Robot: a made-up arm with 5 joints.
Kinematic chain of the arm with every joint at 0, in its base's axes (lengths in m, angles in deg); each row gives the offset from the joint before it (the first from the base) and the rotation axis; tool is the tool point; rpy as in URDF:
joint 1: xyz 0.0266 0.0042 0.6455 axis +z
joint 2: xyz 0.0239 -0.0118 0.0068 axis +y
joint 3: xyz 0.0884 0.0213 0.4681 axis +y
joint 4: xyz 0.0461 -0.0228 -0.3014 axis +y
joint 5: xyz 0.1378 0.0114 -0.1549 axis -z
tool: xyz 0.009 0.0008 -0.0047 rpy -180 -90 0
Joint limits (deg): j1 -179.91..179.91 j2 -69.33..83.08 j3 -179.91..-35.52 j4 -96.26..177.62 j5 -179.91..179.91
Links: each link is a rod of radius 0.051 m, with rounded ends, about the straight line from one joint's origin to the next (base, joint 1, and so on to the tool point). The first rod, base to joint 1, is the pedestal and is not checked.
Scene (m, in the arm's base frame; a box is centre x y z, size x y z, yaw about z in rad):
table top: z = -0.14
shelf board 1: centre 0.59 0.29 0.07 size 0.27 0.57 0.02 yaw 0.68
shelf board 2: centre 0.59 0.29 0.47 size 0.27 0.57 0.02 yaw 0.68
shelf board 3: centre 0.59 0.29 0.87 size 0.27 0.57 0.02 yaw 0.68
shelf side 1: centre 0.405 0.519 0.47 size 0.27 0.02 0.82 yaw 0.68
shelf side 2: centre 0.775 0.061 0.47 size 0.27 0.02 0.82 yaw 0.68
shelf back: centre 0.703 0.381 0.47 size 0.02 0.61 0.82 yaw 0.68
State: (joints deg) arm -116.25 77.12 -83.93 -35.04 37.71
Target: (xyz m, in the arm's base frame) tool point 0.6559 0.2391 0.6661
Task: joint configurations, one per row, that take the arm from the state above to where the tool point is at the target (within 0.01 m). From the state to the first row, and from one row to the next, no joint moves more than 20 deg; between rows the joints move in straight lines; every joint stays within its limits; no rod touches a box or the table.
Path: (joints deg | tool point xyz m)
1: -98.34 66.91 -77.01 -22.35 37.93 | -0.0955 -0.7821 0.4092
2: -80.43 56.71 -70.10 -9.67 38.14 | 0.1486 -0.7608 0.4629
3: -62.51 46.50 -63.18 3.02 38.36 | 0.3593 -0.6500 0.5142
4: -44.60 36.29 -56.27 15.71 38.58 | 0.5026 -0.4749 0.5614
5: -26.69 26.09 -49.35 28.39 38.79 | 0.5605 -0.2719 0.6032
6: -8.78 15.88 -42.44 41.08 39.01 | 0.5332 -0.0811 0.6384
7: 9.14 5.67 -35.52 53.77 39.23 | 0.4386 0.0634 0.6661
8: 11.12 11.53 -36.83 36.58 38.77 | 0.5047 0.0911 0.6556
9: 13.10 17.38 -38.14 19.39 38.31 | 0.5611 0.1215 0.6511
10: 15.08 23.24 -39.45 2.20 37.86 | 0.6057 0.1532 0.6513
11: 17.07 29.09 -40.76 -14.99 37.40 | 0.6370 0.1846 0.6552
12: 19.05 34.95 -42.07 -32.18 36.95 | 0.6538 0.2137 0.6606
13: 21.03 40.80 -43.38 -49.37 36.49 | 0.6559 0.2391 0.6661

